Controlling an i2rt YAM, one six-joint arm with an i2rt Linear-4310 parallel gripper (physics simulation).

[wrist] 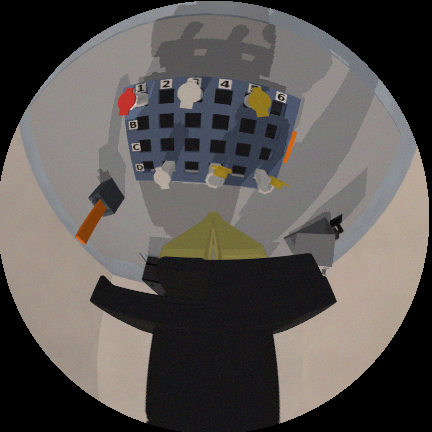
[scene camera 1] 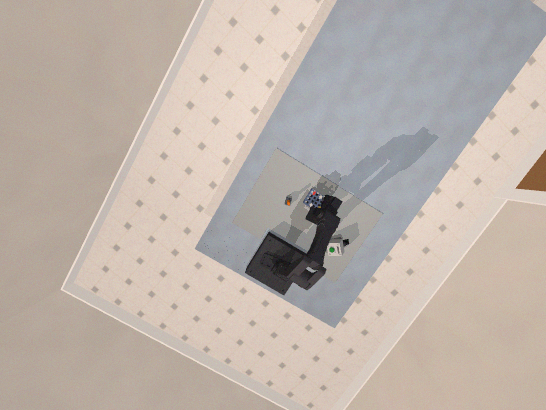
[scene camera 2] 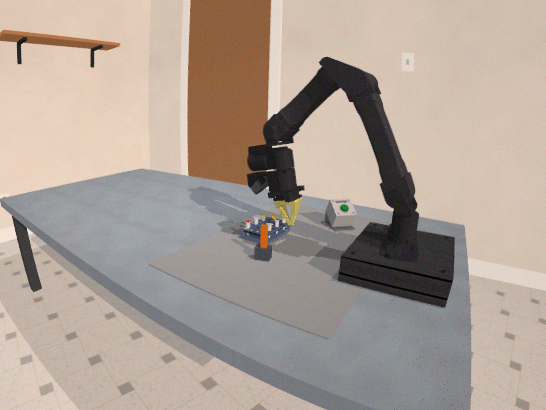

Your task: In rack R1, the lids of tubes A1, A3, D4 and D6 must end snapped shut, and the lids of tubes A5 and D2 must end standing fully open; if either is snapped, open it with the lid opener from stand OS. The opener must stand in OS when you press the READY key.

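Pixels of known places: gripper, fingertip midpoint: (wrist: pixel 212 216) (scene camera 1: pixel 312 216) (scene camera 2: pixel 290 225); arm's base, origin of the base link: (scene camera 1: pixel 279 265) (scene camera 2: pixel 401 242).
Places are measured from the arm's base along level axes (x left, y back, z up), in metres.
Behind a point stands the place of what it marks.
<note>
Blue rack R1 (scene camera 2: pixel 248 238) @(x -0.002, y -0.400, z -0.058 m) (wrist: pixel 207 107) @(x -0.064, y -0.392, z -0.034 m) stands on the mat. In the wrist view, red lid A1 (wrist: pixel 126 102) @(x -0.019, y -0.408, z -0.013 m), white lid A3 (wrist: pixel 189 93) @(x -0.057, y -0.402, z -0.015 m), yellow lid A5 (wrist: pixel 259 102) @(x -0.094, y -0.395, z -0.015 m) and white lid D2 (wrist: pixel 162 177) @(x -0.028, y -0.349, z -0.015 m) lie over their tubes; whether they are snapped I cannot tell. Yellow lids D4 (wrist: pixel 221 171) @(x -0.071, y -0.355, z -0.005 m) and D6 (wrist: pixel 278 182) @(x -0.107, y -0.346, z -0.005 m) stand open beside their tube mouths. The orange opener (scene camera 1: pixel 288 203) @(x 0.083, y -0.319, z 0.021 m) (scene camera 2: pixel 264 236) @(x 0.086, y -0.315, z -0.004 m) (wrist: pixel 92 221) @(x 0.077, y -0.318, z -0.005 m) stands in dark stand OS (scene camera 2: pixel 263 253) @(x 0.095, y -0.313, z -0.044 m) (wrist: pixel 108 194) @(x 0.069, y -0.325, z -0.043 m). My gripper (scene camera 2: pixel 291 223) @(x -0.060, y -0.299, z -0.022 m) (wrist: pixel 212 216) @(x -0.060, y -0.299, z -0.022 m) is shut and empty, near the rack's row D side, by D4 and D6.
The grey box (scene camera 1: pixel 336 242) @(x -0.217, y -0.223, z 0.006 m) (scene camera 2: pixel 340 219) @(x -0.194, y -0.185, z -0.030 m) (wrist: pixel 314 245) @(x -0.214, y -0.222, z -0.024 m) with the green READY key (scene camera 1: pixel 332 249) @(x -0.212, y -0.183, z 0.007 m) (scene camera 2: pixel 344 207) @(x -0.208, y -0.179, z 0.005 m) stands behind the arm in scene camera 2. The grey mat (scene camera 1: pixel 265 185) @(x 0.220, y -0.351, z -0.064 m) (scene camera 2: pixel 280 295) @(x 0.220, y -0.222, z -0.063 m) lies on the blue table (scene camera 2: pixel 150 200) @(x -0.185, y -0.939, z -0.066 m). An orange strip (wrist: pixel 290 147) @(x -0.130, y -0.360, z -0.040 m) shows at the rack's column 6 side.
</note>
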